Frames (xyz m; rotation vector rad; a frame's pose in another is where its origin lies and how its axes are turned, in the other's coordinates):
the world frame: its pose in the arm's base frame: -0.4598 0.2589 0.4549 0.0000 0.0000 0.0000
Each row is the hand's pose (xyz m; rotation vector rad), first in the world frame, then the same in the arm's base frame.
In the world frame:
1: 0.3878 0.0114 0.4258 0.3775 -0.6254 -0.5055
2: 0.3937 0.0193 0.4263 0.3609 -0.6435 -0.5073
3: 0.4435 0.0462 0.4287 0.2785 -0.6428 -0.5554
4: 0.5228 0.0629 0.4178 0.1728 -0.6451 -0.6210
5: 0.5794 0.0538 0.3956 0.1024 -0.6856 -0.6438
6: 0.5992 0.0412 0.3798 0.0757 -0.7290 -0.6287
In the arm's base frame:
1: -0.0720 0.2703 0.8807 0.3775 -0.6254 -0.5055
2: -0.0661 0.2782 0.8812 0.3609 -0.6435 -0.5073
3: -0.0163 0.3051 0.8836 0.2785 -0.6428 -0.5554
4: 0.0630 0.3218 0.8727 0.1728 -0.6451 -0.6210
5: 0.1196 0.3127 0.8505 0.1024 -0.6856 -0.6438
6: 0.1394 0.3001 0.8347 0.0757 -0.7290 -0.6287

